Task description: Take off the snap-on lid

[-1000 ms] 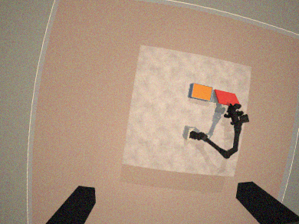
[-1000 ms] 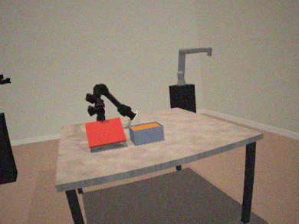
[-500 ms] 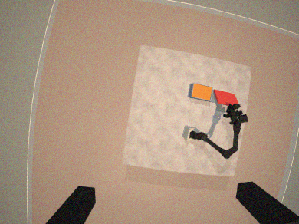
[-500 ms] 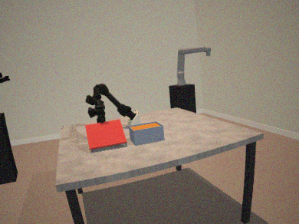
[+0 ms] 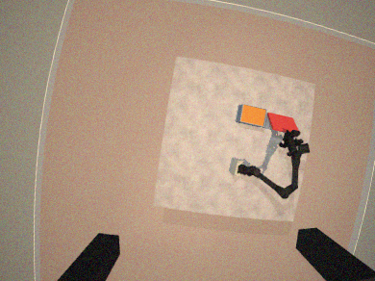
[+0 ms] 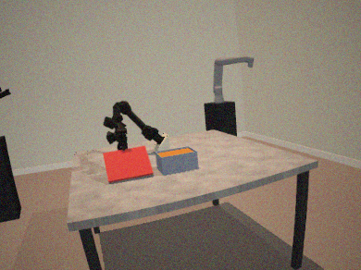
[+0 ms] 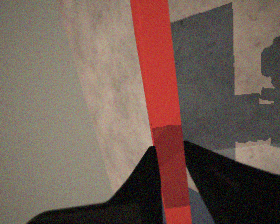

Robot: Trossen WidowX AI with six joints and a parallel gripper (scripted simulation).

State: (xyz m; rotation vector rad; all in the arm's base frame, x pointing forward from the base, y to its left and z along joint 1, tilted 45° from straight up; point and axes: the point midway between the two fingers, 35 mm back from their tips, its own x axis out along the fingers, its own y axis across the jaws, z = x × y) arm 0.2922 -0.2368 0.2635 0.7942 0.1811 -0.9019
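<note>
Right now my gripper tip is 60 mm short of the lid, 10 mm to the left of it and 50 mm above it. From my gripper tip the other things lie so: storage box 120 mm ahead, 260 mm to the left, 80 mm below.
</note>
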